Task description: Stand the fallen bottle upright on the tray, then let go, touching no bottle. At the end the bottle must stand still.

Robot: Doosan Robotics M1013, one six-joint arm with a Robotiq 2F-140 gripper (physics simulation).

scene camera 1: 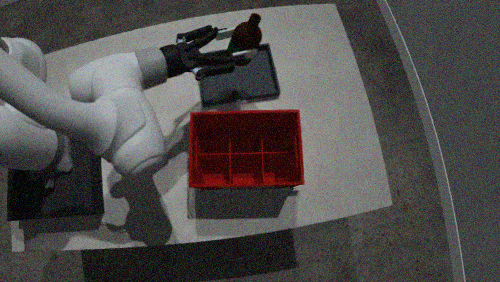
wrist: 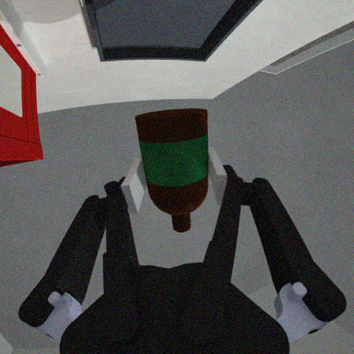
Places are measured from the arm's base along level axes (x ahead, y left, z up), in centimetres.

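Pixels of known places: gripper, fingertip midpoint: (scene camera 1: 247, 41); arm's base, origin of the base link: (scene camera 1: 51, 150).
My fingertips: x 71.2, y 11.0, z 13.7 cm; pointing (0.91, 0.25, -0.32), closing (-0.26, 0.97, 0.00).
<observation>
Ahead of a thing's pixels: the offset from my fingertips to its middle. "spot": to the spot under its first point. Level surfaces: height alone.
A brown bottle @(dx -0.2, dy -0.2, dz +2.0 cm) (scene camera 1: 247, 36) (wrist: 175, 162) with a green label is held between the finger pads of my gripper (scene camera 1: 239, 44) (wrist: 175, 162). The gripper is shut on it. In the scene view the bottle is near the back edge of the tray, neck pointing up and a little to the right, and it looks somewhat tilted. In the wrist view its base faces the tray side and its neck points down the picture. The dark grey tray @(spot: dx -3.0, dy -1.8, dz -20.2 cm) (scene camera 1: 240, 82) (wrist: 160, 25) lies on the table; the bottle appears raised above it. The gripper covers the tray's back left part in the scene view.
A red crate @(spot: dx +6.2, dy -30.8, dz -3.1 cm) (scene camera 1: 301, 150) (wrist: 30, 115) with compartments stands in front of the tray. The white table @(dz -20.7 cm) (scene camera 1: 340, 150) (wrist: 165, 82) carries both. The arm's black base (scene camera 1: 85, 195) is at the left, and the white arm reaches across from there.
</observation>
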